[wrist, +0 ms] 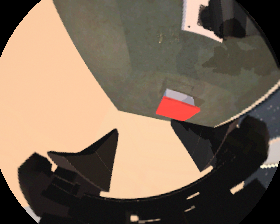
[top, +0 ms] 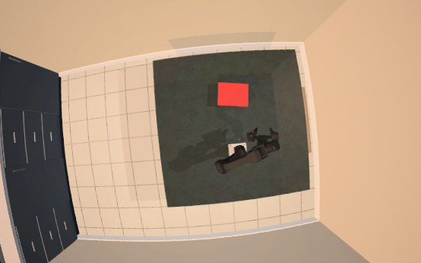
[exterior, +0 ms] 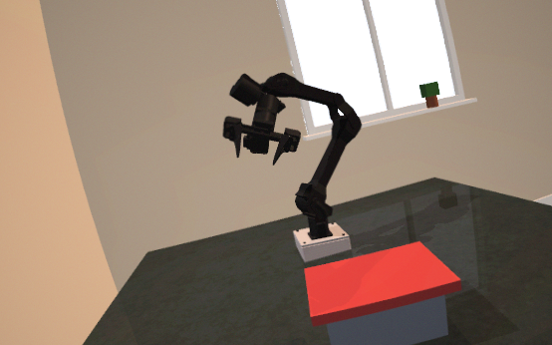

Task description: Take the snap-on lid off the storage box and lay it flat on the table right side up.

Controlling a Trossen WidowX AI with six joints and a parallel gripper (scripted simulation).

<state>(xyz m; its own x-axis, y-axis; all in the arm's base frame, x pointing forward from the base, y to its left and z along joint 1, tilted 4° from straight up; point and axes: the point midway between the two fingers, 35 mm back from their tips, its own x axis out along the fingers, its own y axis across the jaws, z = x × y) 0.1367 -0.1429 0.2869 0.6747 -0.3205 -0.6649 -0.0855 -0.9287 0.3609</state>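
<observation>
Right now the red lid is 280 mm ahead of my gripper tip, 220 mm below it and 140 mm to the left of it. From my gripper tip the other things lie so: grey storage box (280 mm ahead, 270 mm below, 140 mm to the left).
</observation>
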